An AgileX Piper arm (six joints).
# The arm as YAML. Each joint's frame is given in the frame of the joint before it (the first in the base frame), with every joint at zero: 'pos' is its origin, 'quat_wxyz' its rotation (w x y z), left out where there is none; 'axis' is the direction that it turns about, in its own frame. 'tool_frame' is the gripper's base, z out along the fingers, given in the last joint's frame.
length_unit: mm
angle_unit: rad
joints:
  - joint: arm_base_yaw
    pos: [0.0, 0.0, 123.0]
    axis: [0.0, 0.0, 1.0]
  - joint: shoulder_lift
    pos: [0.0, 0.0, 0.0]
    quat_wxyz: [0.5, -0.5, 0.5, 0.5]
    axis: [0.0, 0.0, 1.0]
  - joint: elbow
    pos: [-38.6, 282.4, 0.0]
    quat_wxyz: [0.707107, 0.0, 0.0, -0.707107]
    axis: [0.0, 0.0, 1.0]
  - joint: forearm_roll
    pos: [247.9, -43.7, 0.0]
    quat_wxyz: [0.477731, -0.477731, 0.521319, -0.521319]
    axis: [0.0, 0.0, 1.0]
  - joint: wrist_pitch
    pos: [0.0, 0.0, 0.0]
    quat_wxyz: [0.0, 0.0, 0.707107, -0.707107]
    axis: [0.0, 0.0, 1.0]
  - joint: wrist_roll
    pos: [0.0, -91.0, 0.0]
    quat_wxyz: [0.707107, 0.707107, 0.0, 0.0]
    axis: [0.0, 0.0, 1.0]
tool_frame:
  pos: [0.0, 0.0, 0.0]
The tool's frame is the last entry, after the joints.
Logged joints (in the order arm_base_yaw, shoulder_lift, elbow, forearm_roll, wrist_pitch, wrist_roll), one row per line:
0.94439, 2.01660, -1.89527, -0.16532, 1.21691, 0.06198
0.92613, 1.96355, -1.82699, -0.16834, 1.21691, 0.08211
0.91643, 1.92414, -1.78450, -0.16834, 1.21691, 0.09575
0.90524, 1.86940, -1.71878, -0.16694, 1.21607, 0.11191
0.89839, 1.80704, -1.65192, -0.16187, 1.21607, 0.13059
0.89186, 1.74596, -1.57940, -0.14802, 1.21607, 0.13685
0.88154, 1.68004, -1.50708, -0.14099, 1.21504, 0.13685
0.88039, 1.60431, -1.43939, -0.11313, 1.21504, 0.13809
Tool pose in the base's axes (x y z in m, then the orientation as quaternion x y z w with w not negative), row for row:
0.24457, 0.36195, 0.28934, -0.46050, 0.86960, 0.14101, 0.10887
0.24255, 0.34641, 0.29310, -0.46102, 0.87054, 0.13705, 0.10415
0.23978, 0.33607, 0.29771, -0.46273, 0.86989, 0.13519, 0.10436
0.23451, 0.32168, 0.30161, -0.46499, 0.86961, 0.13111, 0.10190
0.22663, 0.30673, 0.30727, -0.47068, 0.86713, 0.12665, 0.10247
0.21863, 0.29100, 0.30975, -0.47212, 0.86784, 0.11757, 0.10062
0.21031, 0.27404, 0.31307, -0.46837, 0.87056, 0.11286, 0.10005
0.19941, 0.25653, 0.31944, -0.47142, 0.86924, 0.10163, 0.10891
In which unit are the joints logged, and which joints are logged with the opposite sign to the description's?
The joints are logged in radians. Opposite sign: forearm_roll, wrist_roll.
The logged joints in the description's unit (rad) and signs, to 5 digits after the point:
0.94439, 2.01660, -1.89527, 0.16532, 1.21691, -0.06198
0.92613, 1.96355, -1.82699, 0.16834, 1.21691, -0.08211
0.91643, 1.92414, -1.78450, 0.16834, 1.21691, -0.09575
0.90524, 1.86940, -1.71878, 0.16694, 1.21607, -0.11191
0.89839, 1.80704, -1.65192, 0.16187, 1.21607, -0.13059
0.89186, 1.74596, -1.57940, 0.14802, 1.21607, -0.13685
0.88154, 1.68004, -1.50708, 0.14099, 1.21504, -0.13685
0.88039, 1.60431, -1.43939, 0.11313, 1.21504, -0.13809

